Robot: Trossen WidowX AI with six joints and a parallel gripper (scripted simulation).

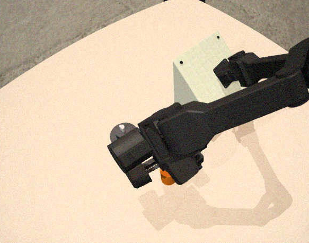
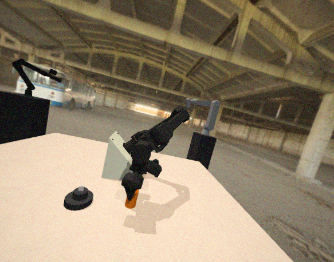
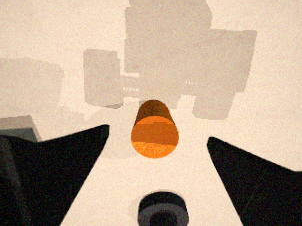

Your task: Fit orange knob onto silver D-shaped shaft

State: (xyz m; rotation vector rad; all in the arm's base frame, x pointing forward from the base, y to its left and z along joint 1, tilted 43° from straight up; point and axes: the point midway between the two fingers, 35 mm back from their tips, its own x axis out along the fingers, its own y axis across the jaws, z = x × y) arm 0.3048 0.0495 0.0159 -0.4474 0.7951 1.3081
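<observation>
My gripper tip is 10 mm above the orange knob. From my gripper tip the other things lie so: dark round pedestal 170 mm to the right, 20 mm below, 10 mm behind.
</observation>
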